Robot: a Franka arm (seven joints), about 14 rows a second.
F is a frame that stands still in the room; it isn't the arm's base.
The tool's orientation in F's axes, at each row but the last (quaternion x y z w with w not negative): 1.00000 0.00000 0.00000 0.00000; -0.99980 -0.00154 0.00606 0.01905; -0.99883 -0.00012 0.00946 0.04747; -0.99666 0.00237 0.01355 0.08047; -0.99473 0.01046 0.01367 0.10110
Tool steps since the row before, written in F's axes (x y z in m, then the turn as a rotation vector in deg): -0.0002 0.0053 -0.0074 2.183 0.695 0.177; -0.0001 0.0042 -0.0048 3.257 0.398 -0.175; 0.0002 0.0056 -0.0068 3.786 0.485 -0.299; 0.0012 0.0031 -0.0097 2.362 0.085 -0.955; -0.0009 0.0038 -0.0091 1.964 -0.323 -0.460
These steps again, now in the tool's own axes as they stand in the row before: -0.0002 -0.0053 0.0074 2.183 -0.695 -0.177; 0.0000 -0.0040 0.0050 3.260 -0.382 0.150; 0.0003 -0.0049 0.0073 3.792 -0.457 0.272; 0.0015 -0.0015 0.0100 2.387 0.053 0.893; -0.0007 -0.0019 0.0097 1.982 0.362 0.336
